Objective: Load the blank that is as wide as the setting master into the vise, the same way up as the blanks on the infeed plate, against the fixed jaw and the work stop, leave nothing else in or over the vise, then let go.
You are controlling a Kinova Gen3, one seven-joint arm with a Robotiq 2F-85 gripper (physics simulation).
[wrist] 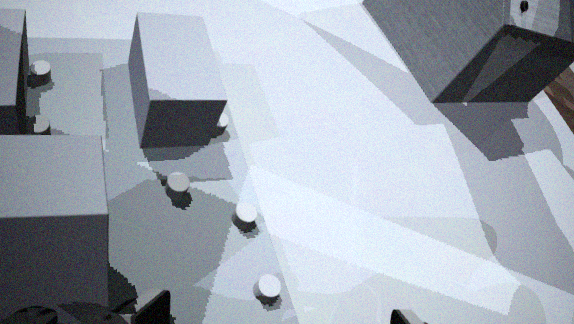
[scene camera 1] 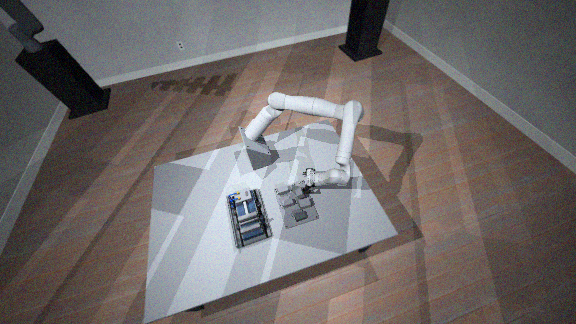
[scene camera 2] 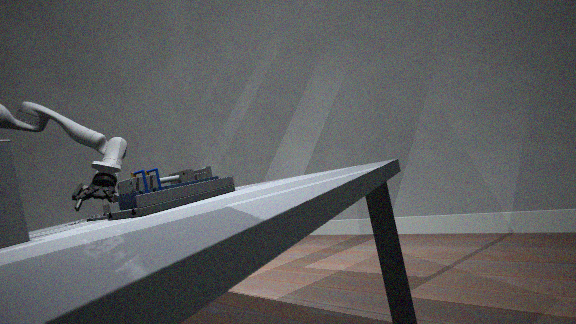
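Pixels of known places: gripper, fingertip midpoint: [scene camera 1: 302, 181] [scene camera 2: 93, 211]; arm's base, link origin: [scene camera 1: 250, 135].
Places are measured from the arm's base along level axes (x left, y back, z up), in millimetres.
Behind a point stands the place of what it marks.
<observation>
The infeed plate [scene camera 1: 290, 223] @(y -555, x 31, z -171 mm) [wrist: 165, 240] @(y -377, x 142, z -171 mm) lies beside the vise. Several grey blanks stand on it; one blank [wrist: 175, 60] @(y -360, x 70, z -135 mm) is narrow, and another blank [wrist: 50, 175] @(y -421, x 140, z -108 mm) at the left of the wrist view looks wider. A darker block [scene camera 1: 300, 215] @(y -543, x 96, z -146 mm) lies near the plate's front; I cannot tell whether it is the setting master. The vise [scene camera 1: 251, 233] @(y -542, x -179, z -119 mm) [scene camera 2: 182, 194] @(y -380, x -266, z -151 mm) has a blue bed and grey jaws; its work stop is too small to make out. My gripper [scene camera 1: 306, 191] @(y -352, x 194, z -150 mm) [scene camera 2: 95, 201] @(y -352, x 194, z -150 mm) [wrist: 277, 314] @(y -352, x 194, z -150 mm) is open and empty, above the plate's rear right part, beside the blanks.
White pegs [wrist: 178, 181] @(y -366, x 119, z -163 mm) [wrist: 246, 213] @(y -339, x 140, z -163 mm) [wrist: 269, 286] @(y -342, x 176, z -163 mm) stick up from the plate. Blue and yellow parts [scene camera 1: 233, 197] @(y -280, x -224, z -159 mm) [scene camera 2: 147, 180] @(y -329, x -208, z -96 mm) stand up at the vise's rear end. The grey robot pedestal [scene camera 1: 257, 150] @(y -122, x 4, z -10 mm) [scene camera 2: 11, 200] @(y -115, x -58, z -84 mm) [wrist: 430, 45] @(y -133, x 36, z -147 mm) stands behind, at the table's rear edge.
</observation>
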